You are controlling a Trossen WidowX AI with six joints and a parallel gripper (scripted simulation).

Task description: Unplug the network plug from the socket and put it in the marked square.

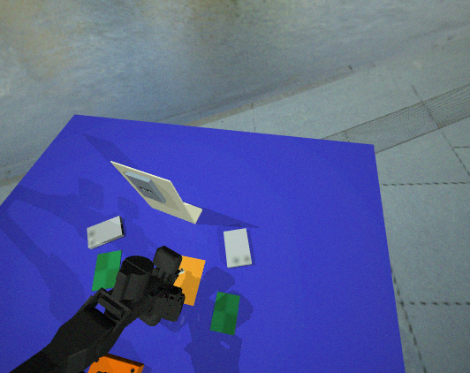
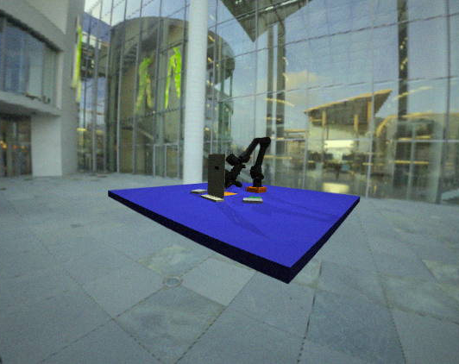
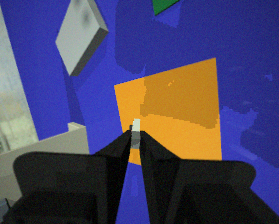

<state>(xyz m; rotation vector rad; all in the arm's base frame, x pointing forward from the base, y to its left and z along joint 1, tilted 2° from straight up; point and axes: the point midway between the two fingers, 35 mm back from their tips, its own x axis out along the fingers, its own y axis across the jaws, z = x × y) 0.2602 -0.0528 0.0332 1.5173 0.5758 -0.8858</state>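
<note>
The orange marked square is 10 mm behind my gripper tip and 30 mm below it. Round my gripper tip: network plug right at my gripper tip; beige upright panel 170 mm ahead, 110 mm to the left, 80 mm above.
</note>
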